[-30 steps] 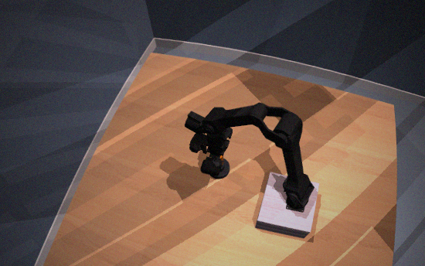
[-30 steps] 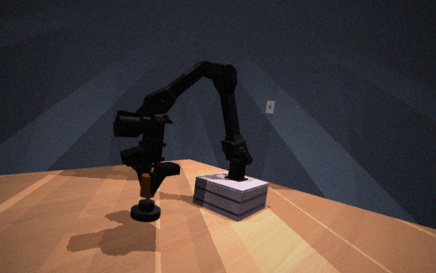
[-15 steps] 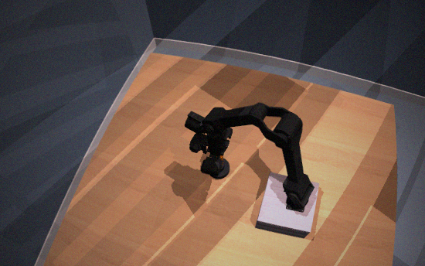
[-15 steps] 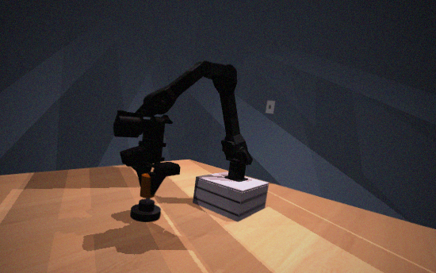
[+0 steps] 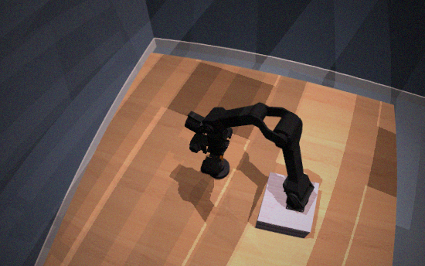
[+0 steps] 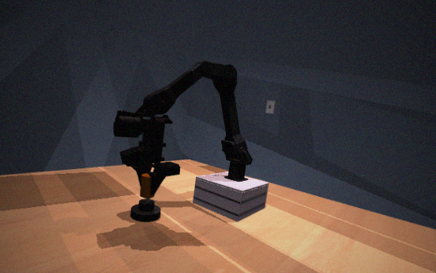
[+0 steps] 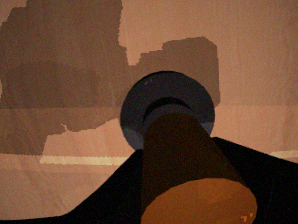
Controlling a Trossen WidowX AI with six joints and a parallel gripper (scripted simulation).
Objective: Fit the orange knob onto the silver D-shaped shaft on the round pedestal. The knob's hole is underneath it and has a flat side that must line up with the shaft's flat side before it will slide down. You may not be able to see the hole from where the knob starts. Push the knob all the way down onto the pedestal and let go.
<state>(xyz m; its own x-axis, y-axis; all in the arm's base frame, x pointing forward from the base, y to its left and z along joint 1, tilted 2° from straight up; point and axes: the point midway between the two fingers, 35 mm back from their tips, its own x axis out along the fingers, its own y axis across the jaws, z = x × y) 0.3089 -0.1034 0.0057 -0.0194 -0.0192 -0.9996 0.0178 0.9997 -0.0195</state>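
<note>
Now: gripper tip 4 cm above the round pedestal. Also, from my gripper tip: orange knob (4 cm above).
</note>
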